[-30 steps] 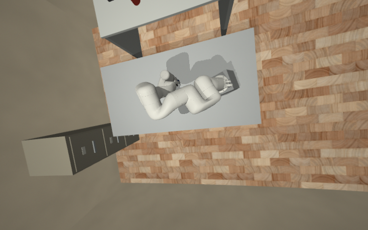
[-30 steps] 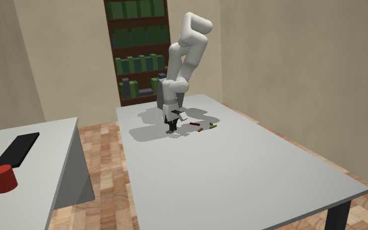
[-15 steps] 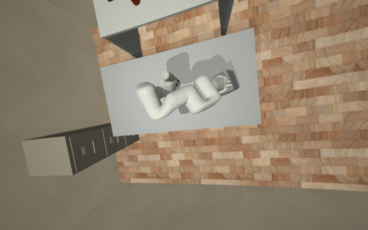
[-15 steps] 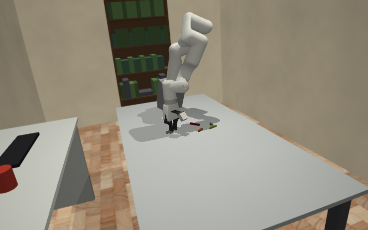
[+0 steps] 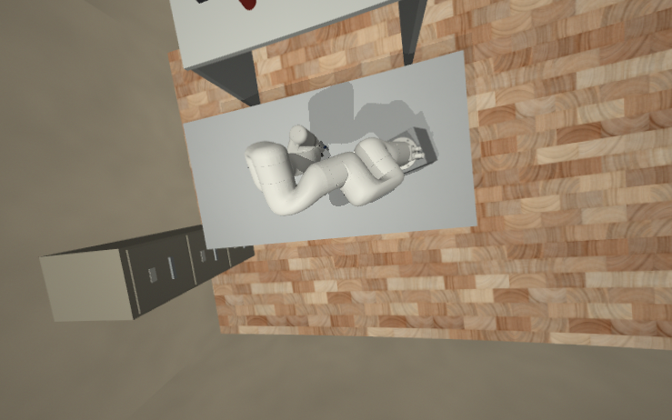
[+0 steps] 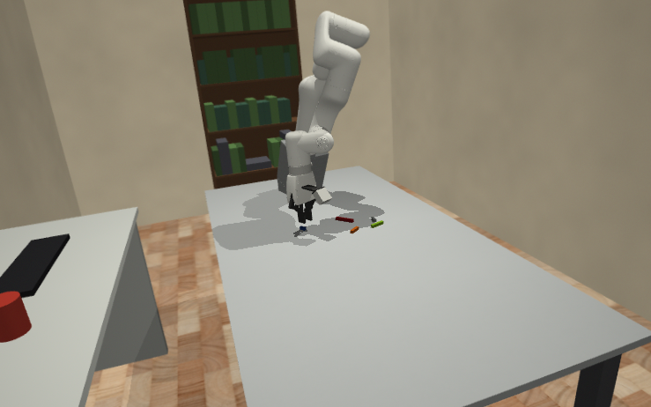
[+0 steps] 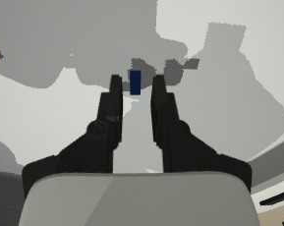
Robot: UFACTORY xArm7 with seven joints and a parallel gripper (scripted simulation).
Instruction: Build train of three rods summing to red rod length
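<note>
Right now the lime rod is 240 mm to the left of my hand, 50 mm below it and 40 mm ahead of it. The rest, counted from my hand: grey rod 240 mm to the left, 50 mm below, 10 mm behind; orange rod 160 mm to the left, 60 mm ahead, 50 mm below; red rod 140 mm to the left, 50 mm below, 40 mm behind.
</note>
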